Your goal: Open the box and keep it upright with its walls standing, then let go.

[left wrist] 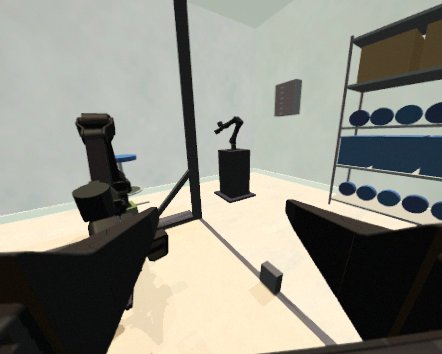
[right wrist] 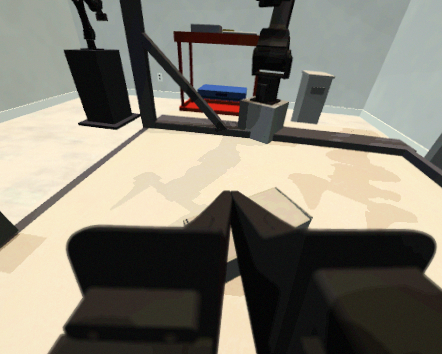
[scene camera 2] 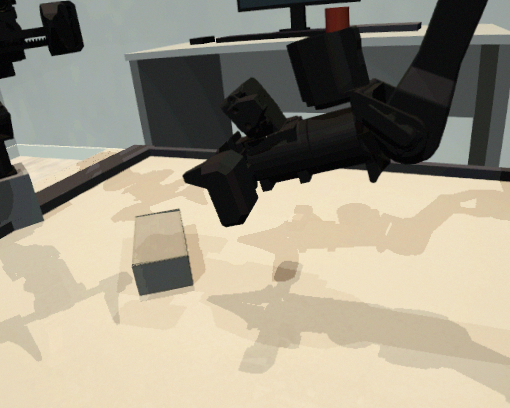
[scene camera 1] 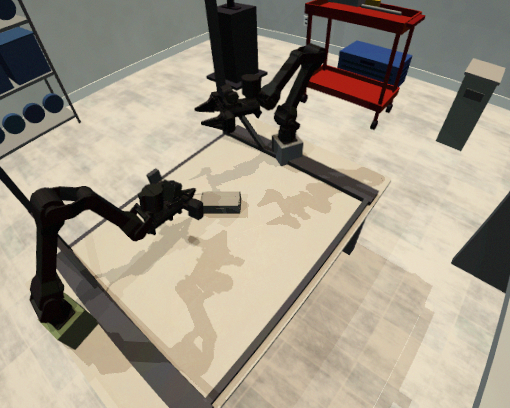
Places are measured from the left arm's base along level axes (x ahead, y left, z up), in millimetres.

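Pixels of known places: left gripper, fingertip midpoint: (left wrist: 223, 209) (scene camera 2: 6, 29) (scene camera 1: 197, 116); right gripper, fingertip midpoint: (left wrist: 129, 307) (right wrist: 230, 197) (scene camera 2: 184, 178) (scene camera 1: 195, 189); left arm's base, link origin: (right wrist: 265, 100) (scene camera 1: 287, 138); right arm's base, link origin: (scene camera 1: 60, 315).
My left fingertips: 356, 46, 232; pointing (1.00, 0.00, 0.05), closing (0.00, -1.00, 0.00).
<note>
For each thing: its top centre in the pictures, then the offset to it from my left fingertips, as dx, dy, dz. Level surfaces: height alone.
- box, top centre: (right wrist: 250, 218) (scene camera 2: 158, 233) (scene camera 1: 220, 198) -5, +117, -282
- table, surface height: dz -329
- small dark block, top centre: (left wrist: 271, 268) (scene camera 1: 152, 172) +211, -124, -271
The box (scene camera 1: 221, 198) (scene camera 2: 159, 235) (right wrist: 282, 205) is a low grey carton with a pale tan top. It lies flat on the table with its lid down. My right gripper (scene camera 1: 195, 191) (scene camera 2: 185, 177) (right wrist: 230, 197) is shut and empty. Its tips are raised above the table beside the box, at its left in scene camera 1 and its right in scene camera 2. In the right wrist view the fingers hide much of the box. My left gripper (scene camera 1: 199, 116) (left wrist: 223, 209) is wide open and empty, high above the table's far edge. The box does not show in the left wrist view.
The table (scene camera 1: 280, 250) (scene camera 2: 350, 380) has dark rails along its edges. A small dark block (scene camera 1: 153, 176) (left wrist: 271, 277) sits at one edge. A dark upright post (left wrist: 186, 100) (right wrist: 135, 60) stands at a corner. A red cart (scene camera 1: 350, 90) stands on the floor beyond.
</note>
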